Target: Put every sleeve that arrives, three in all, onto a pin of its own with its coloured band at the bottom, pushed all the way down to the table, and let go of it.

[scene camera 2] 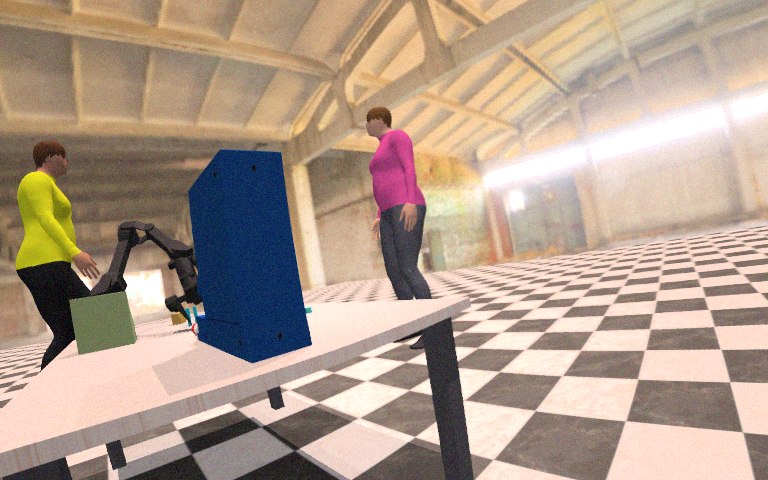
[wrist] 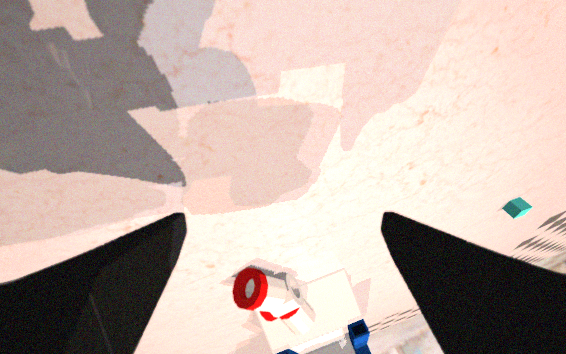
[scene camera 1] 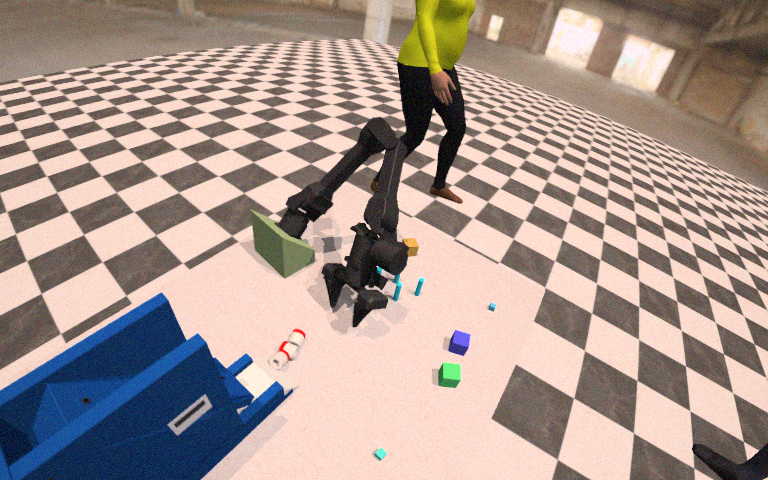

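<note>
Two white sleeves with red bands lie on their sides, close together by the blue chute's mouth. The sleeve farther from the chute (scene camera 1: 295,340) (wrist: 250,288) shows its red end ring; the nearer sleeve (scene camera 1: 278,358) (wrist: 300,319) lies partly alongside it. A bit of red band shows beside the blue housing in scene camera 2. Several upright cyan pins, among them a front pin (scene camera 1: 397,292) and a right pin (scene camera 1: 419,286), show no sleeve; the others are partly hidden behind my wrist. My gripper (scene camera 1: 343,316) (wrist: 285,221) is open and empty, above the table between pins and sleeves.
A tall blue dispenser (scene camera 1: 113,418) (scene camera 2: 243,254) has a white landing pad (scene camera 1: 254,380). A green wedge (scene camera 1: 280,251) (scene camera 2: 103,322) stands by the arm's base. Orange (scene camera 1: 410,247), blue (scene camera 1: 459,343) and green (scene camera 1: 449,375) blocks and a teal cube (scene camera 1: 380,453) (wrist: 517,207) lie about.
</note>
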